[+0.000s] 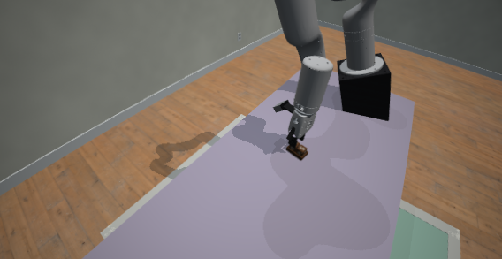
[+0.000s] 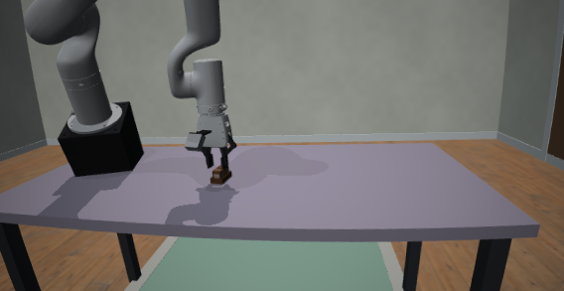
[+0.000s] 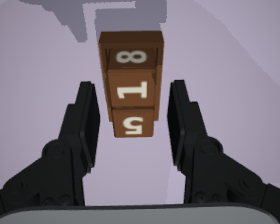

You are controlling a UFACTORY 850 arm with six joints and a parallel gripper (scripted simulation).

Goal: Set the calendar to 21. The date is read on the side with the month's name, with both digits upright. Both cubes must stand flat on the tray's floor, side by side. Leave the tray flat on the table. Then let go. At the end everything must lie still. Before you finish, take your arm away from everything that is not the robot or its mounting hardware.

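Now: the brown cube 4 cm below my hand. The rest, counted from my hand: digit cube: 4 cm below, 3 cm to the left, 1 cm ahead; brown tray: 6 cm below, 2 cm to the left, 1 cm ahead.
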